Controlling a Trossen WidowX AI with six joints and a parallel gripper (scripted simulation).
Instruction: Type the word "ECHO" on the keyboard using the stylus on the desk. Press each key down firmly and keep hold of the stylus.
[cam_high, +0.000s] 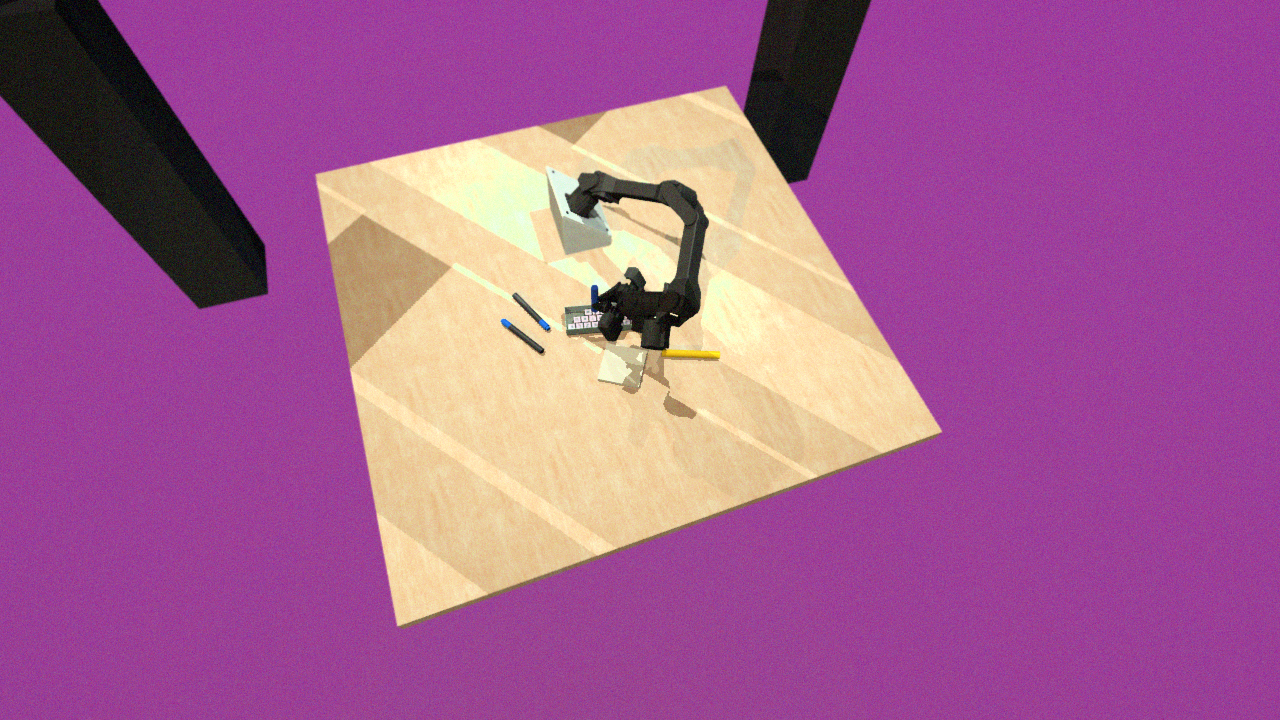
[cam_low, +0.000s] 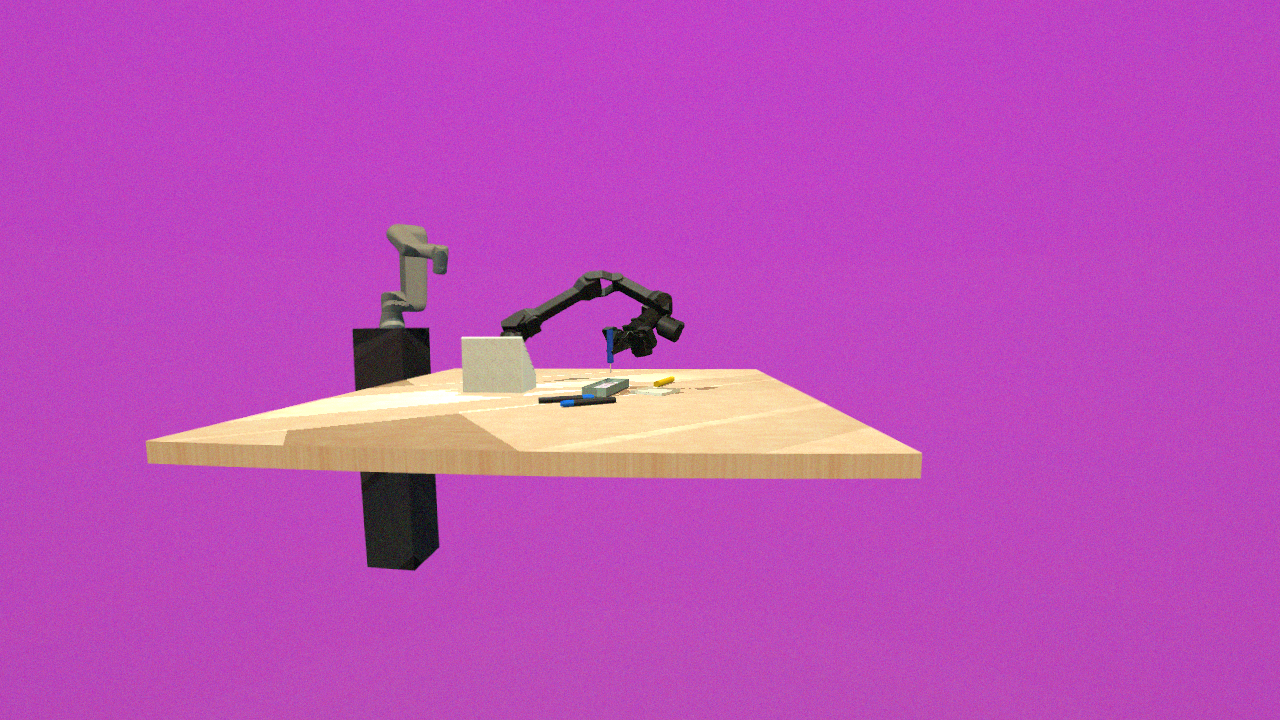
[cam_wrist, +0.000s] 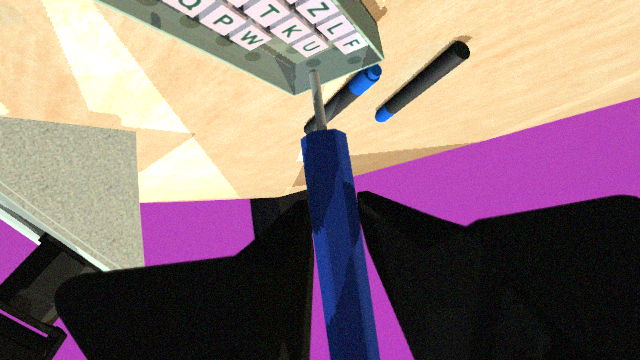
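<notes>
Right now the notepad is 13 cm ahead of my gripper tip, 11 cm below it and 3 cm to the left of it. Also, from my gripper tip: stylus tip 5 cm below; stylus 1 cm below; yellow pencil 21 cm to the left, 15 cm ahead, 11 cm below.
</notes>
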